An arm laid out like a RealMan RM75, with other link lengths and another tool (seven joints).
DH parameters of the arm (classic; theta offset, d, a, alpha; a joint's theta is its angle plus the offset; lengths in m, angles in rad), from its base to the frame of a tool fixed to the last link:
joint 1: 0 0.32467 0 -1.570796
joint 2: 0 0 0 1.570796
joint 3: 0 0.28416 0 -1.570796
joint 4: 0 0 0 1.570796
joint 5: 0 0.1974 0 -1.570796
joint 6: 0 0 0 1.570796
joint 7: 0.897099 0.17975 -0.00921 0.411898
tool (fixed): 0 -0.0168 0 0
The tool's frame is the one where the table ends.
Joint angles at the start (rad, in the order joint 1, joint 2, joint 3, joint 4, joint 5, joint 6, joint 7):
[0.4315, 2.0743, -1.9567, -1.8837, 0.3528, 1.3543, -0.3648]
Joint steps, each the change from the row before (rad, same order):
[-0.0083, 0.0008, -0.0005, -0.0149, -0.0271, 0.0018, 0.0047]
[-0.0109, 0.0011, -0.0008, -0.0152, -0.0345, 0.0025, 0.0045]
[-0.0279, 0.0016, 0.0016, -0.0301, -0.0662, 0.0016, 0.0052]
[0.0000, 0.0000, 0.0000, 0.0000, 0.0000, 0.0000, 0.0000]
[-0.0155, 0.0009, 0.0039, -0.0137, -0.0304, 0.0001, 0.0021]
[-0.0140, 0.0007, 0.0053, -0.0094, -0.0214, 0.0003, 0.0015]
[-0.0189, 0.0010, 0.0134, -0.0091, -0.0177, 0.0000, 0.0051]
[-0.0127, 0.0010, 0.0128, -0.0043, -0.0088, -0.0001, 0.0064]
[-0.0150, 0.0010, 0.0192, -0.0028, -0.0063, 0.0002, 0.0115]
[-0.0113, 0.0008, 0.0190, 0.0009, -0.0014, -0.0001, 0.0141]
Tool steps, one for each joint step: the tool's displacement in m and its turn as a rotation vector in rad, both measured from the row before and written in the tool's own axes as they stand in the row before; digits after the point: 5 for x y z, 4 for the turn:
[-0.00161, -0.00350, -0.00120, 0.0173, -0.0173, 0.0083]
[-0.00150, -0.00483, -0.00062, 0.0242, -0.0189, 0.0095]
[-0.00234, -0.01135, -0.00082, 0.0486, -0.0356, 0.0234]
[0.00000, 0.00000, 0.00000, 0.0000, 0.0000, 0.0000]
[-0.00110, -0.00643, 0.00013, 0.0244, -0.0148, 0.0151]
[-0.00036, -0.00574, 0.00067, 0.0198, -0.0076, 0.0143]
[-0.00015, -0.00799, 0.00156, 0.0221, -0.0005, 0.0270]
[-0.00027, -0.00588, 0.00158, 0.0148, 0.0038, 0.0240]
[-0.00032, -0.00765, 0.00255, 0.0177, 0.0100, 0.0348]
[-0.00042, -0.00656, 0.00281, 0.0142, 0.0134, 0.0347]

